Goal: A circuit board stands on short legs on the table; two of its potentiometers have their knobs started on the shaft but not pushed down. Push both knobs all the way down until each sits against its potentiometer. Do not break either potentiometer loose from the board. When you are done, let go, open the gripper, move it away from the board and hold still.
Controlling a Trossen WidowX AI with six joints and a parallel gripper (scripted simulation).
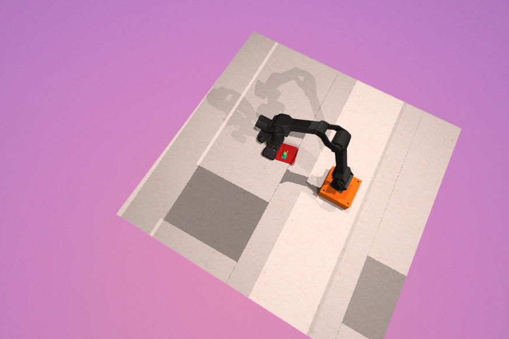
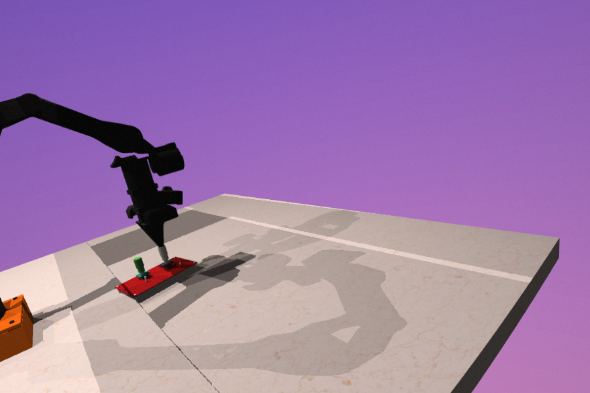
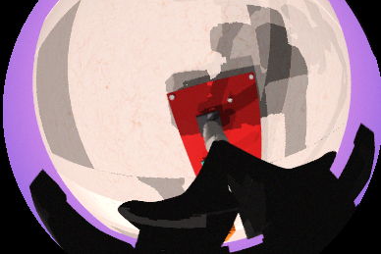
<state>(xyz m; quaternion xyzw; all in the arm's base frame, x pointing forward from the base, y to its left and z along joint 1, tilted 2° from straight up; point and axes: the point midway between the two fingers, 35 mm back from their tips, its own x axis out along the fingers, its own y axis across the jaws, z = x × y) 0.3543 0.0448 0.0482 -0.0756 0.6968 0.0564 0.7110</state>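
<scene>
My gripper tip is now 10 mm above the grey knob. From my gripper tip the other things lie so: green knob (60 mm behind, 20 mm below, 10 mm to the right).
</scene>
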